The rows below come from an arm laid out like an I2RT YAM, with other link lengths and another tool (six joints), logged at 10 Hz.
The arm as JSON. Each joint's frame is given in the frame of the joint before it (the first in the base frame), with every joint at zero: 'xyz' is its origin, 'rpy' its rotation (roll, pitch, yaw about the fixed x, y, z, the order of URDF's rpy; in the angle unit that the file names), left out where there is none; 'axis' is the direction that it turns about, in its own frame. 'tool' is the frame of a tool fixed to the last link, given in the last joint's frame.
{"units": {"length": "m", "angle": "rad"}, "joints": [
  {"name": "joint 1", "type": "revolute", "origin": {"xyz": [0.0, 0.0, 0.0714]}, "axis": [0.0, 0.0, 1.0]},
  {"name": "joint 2", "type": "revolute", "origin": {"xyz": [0.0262, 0.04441, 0.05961]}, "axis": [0.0, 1.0, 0.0]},
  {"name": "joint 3", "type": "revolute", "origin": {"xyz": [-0.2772, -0.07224, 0.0]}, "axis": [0.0, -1.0, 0.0]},
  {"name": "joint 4", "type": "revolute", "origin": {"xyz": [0.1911, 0.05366, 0.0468]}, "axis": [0.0, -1.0, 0.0]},
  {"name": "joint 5", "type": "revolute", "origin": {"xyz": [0.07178, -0.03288, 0.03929]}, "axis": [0.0, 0.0, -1.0]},
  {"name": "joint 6", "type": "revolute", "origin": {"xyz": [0.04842, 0.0, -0.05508]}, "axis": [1.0, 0.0, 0.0]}
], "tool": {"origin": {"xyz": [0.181, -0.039, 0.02], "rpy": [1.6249, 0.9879, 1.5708]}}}
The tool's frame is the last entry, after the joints.
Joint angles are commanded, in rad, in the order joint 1, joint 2, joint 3, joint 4, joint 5, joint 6. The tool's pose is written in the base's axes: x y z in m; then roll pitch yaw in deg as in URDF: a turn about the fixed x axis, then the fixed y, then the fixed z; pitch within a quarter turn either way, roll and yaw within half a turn. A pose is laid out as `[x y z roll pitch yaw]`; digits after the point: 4 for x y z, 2 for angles.
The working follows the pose.
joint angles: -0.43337, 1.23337, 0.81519, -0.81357, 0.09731, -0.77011
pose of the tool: [0.2102 -0.1450 0.0846 -167.71 18.04 166.40]
Where each joint sits with the arm in this pose, in the base's axes (m; each line is computed from the numbers above, not from the rounded line before):
joint 1: 0.0000 0.0000 0.0714
joint 2: 0.0424 0.0293 0.1310
joint 3: -0.0712 0.0023 0.3926
joint 4: 0.1271 -0.0303 0.3577
joint 5: 0.1686 -0.0858 0.3031
joint 6: 0.1340 -0.0750 0.2393
the tool: 0.2102 -0.1450 0.0846

